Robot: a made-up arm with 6 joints. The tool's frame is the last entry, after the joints.
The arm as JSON. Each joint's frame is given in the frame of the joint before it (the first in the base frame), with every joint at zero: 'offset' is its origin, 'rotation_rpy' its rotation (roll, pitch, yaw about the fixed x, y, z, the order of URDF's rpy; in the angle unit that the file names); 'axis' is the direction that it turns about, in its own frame. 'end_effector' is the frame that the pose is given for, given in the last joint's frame.
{
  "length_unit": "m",
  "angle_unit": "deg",
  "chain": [
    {
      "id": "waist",
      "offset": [
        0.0,
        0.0,
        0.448
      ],
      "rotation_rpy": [
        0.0,
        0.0,
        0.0
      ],
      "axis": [
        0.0,
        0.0,
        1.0
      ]
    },
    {
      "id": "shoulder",
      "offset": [
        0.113,
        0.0,
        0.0
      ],
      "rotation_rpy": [
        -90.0,
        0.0,
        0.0
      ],
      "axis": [
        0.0,
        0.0,
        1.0
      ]
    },
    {
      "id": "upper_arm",
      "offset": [
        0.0,
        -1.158,
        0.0
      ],
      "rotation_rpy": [
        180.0,
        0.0,
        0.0
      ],
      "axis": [
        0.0,
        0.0,
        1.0
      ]
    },
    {
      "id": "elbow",
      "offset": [
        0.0,
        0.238,
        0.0
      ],
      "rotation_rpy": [
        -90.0,
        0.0,
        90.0
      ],
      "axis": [
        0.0,
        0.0,
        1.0
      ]
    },
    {
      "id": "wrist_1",
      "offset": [
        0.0,
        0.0,
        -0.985
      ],
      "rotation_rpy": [
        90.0,
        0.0,
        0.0
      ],
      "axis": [
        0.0,
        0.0,
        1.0
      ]
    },
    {
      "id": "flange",
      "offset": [
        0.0,
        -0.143,
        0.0
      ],
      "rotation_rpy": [
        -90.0,
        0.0,
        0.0
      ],
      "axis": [
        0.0,
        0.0,
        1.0
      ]
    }
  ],
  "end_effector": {
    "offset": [
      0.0,
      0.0,
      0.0
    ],
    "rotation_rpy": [
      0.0,
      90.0,
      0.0
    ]
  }
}
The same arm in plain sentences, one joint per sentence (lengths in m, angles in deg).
The arm has six revolute joints in a row. What follows holds with every joint at zero, and every direction is one of the base frame's. The first joint lies 0.448 m along +z from the base frame's origin and turns about +z. The second joint lies 0.113 m along +x from the first joint and turns about +y. The third joint lies 1.158 m along +z from the second joint and turns about -y. The fourth joint lies 0.238 m along +z from the third joint and turns about -x. The fifth joint lies 0.985 m along +x from the fourth joint and turns about -y. The sixth joint lies 0.143 m along +x from the fifth joint and turns about -x. The tool frame, which is the frame that the pose is given for, lies at the same point as the sixth joint; its axes are parallel to the base frame's.
